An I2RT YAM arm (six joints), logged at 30 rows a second.
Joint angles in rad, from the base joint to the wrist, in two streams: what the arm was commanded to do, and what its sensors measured. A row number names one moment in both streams.
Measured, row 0:
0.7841, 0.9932, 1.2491, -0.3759, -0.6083, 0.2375
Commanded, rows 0 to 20:
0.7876, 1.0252, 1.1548, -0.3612, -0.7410, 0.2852
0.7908, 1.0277, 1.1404, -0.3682, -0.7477, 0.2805
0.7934, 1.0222, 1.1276, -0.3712, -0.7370, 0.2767
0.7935, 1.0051, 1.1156, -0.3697, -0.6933, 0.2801
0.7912, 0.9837, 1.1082, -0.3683, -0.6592, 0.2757
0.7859, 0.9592, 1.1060, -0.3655, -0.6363, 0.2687
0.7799, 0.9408, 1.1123, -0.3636, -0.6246, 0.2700
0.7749, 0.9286, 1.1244, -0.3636, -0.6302, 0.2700
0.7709, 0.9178, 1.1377, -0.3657, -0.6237, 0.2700
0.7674, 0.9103, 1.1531, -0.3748, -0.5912, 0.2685
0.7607, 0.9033, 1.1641, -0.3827, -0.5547, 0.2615
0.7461, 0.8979, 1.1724, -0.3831, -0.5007, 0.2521
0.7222, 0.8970, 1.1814, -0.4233, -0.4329, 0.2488
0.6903, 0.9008, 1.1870, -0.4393, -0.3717, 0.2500
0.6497, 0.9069, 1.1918, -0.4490, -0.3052, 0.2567
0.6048, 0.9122, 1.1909, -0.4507, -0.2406, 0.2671
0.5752, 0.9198, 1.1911, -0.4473, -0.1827, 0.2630
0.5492, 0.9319, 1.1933, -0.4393, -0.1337, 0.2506
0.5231, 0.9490, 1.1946, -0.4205, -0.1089, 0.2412
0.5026, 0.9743, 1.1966, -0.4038, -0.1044, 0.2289
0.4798, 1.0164, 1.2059, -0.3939, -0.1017, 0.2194
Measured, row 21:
0.5163, 0.9497, 1.1908, -0.4076, -0.2298, 0.2527
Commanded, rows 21 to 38:
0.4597, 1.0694, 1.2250, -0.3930, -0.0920, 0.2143
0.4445, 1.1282, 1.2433, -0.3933, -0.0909, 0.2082
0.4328, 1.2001, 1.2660, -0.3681, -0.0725, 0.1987
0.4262, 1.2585, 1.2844, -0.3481, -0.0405, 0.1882
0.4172, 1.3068, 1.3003, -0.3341, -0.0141, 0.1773
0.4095, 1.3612, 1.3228, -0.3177, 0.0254, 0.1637
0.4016, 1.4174, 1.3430, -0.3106, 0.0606, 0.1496
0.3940, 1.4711, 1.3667, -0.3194, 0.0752, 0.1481
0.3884, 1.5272, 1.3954, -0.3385, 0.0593, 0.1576
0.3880, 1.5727, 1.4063, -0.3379, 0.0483, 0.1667
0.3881, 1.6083, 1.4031, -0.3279, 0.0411, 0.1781
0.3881, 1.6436, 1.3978, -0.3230, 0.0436, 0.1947
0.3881, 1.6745, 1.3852, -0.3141, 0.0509, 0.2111
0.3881, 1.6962, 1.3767, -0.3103, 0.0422, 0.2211
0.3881, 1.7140, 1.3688, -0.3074, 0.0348, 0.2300
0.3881, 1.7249, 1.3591, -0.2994, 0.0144, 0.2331
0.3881, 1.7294, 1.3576, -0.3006, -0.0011, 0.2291
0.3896, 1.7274, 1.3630, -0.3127, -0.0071, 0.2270
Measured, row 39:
0.3870, 1.7428, 1.3609, -0.3199, 0.0143, 0.2199
